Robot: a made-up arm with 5 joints.
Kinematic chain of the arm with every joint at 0, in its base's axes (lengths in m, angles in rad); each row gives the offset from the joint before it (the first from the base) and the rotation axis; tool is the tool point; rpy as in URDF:
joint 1: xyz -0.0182 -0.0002 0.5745 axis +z
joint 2: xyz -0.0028 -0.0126 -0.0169 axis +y
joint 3: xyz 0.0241 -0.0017 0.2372 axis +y
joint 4: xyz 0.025 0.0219 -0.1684 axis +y
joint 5: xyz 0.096 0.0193 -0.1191 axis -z
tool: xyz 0.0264 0.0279 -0.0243 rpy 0 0 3.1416
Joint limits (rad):
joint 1: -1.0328..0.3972
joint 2: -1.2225..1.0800
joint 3: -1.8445..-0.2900
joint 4: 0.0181..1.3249
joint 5: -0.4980..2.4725
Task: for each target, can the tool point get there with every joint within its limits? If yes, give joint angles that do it. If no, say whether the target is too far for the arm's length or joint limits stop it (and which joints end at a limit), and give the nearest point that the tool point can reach.
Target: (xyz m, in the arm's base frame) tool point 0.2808 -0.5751 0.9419
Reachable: no: too far | nearest point 0.2349 -0.3975 0.8378 | short by 0.211 m
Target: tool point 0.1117 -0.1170 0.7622
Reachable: yes | joints -0.9016 -1.0021 -0.5235 0.5066 0.7467
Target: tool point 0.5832 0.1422 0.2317
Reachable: no: too far | nearest point 0.4415 0.1086 0.3834 | short by 0.210 m
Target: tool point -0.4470 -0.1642 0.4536
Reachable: no: joint limits stop it (at a limit: joint 1, joint 2, joint 3, joint 4) | nearest point -0.0984 -0.0067 0.4711 | short by 0.383 m
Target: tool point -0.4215 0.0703 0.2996
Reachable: no: joint limits stop it (at a limit: joint 1, joint 2, joint 3) | nearest point -0.0910 0.0247 0.4320 | short by 0.359 m
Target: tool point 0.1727 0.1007 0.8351
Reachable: yes | joints 0.2465 -0.7129 -1.0502 0.7773 0.1250
